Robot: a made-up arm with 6 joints.
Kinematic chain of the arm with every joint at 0, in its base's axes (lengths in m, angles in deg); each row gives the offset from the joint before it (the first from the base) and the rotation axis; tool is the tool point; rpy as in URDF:
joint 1: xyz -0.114 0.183 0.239 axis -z
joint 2: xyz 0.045 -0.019 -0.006 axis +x
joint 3: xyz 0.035 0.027 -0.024 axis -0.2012 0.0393 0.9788
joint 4: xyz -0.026 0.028 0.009 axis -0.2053 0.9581 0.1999
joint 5: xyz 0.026 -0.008 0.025 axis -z
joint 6: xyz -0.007 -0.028 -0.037 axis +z
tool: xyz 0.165 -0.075 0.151 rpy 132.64 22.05 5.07
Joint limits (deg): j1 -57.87..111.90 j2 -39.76..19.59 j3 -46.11..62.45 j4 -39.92..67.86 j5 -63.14..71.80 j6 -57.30..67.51
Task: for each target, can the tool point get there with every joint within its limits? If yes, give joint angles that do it. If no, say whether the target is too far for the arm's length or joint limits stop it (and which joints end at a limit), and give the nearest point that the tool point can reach.
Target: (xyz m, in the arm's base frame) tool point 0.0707 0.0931 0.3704
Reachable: yes | joints -18.23 5.07 23.66 -24.93 37.31 6.10
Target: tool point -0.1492 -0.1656 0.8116
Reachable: no: too far | nearest point -0.1318 0.0072 0.4618 | short by 0.391 m
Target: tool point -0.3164 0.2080 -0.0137
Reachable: no: joint limits stop it (at a limit: joint 1, joint 3, joint 4, joint 5) | nearest point -0.2507 0.2270 0.0414 | short by 0.088 m
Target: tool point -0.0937 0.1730 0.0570
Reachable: no: joint limits stop it (at a limit: joint 1, joint 2, joint 3, joint 4, joint 6) | nearest point -0.0633 0.1812 0.0050 | short by 0.061 m
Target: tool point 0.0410 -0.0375 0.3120
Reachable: yes | joints 19.26 -15.12 -29.30 23.83 -28.93 -39.19
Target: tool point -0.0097 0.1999 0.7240
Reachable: no: too far | nearest point -0.0136 0.1993 0.4813 | short by 0.243 m
